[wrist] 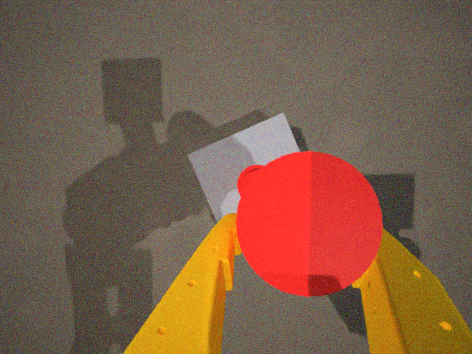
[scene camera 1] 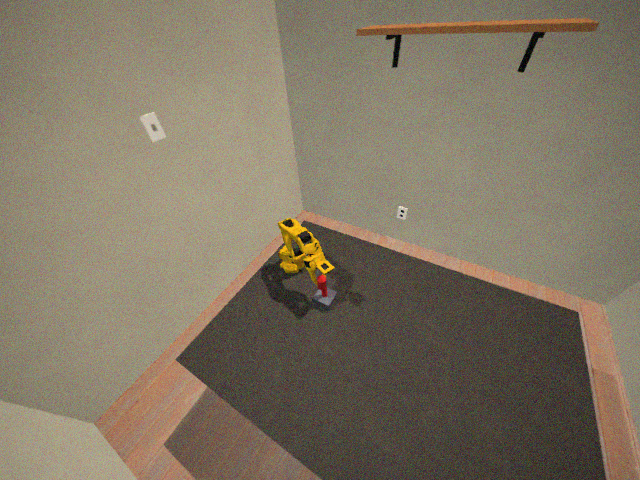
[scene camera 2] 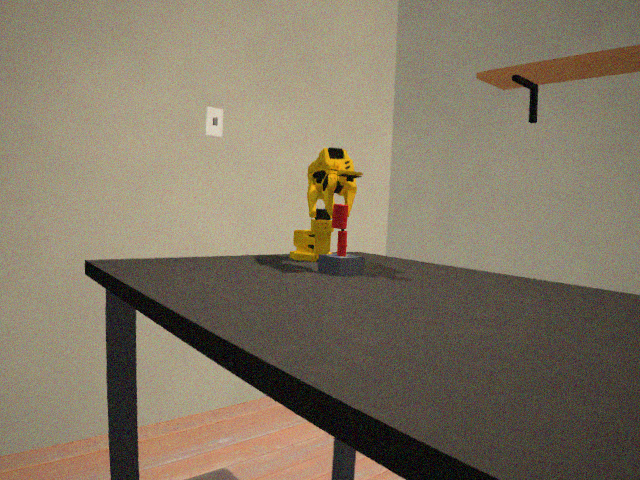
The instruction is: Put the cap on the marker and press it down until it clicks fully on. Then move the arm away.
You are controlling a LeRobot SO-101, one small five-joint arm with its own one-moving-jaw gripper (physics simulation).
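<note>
A red cap (wrist: 308, 223) is visible in the robot's scene, and so is a grey block (wrist: 218, 166).
</note>
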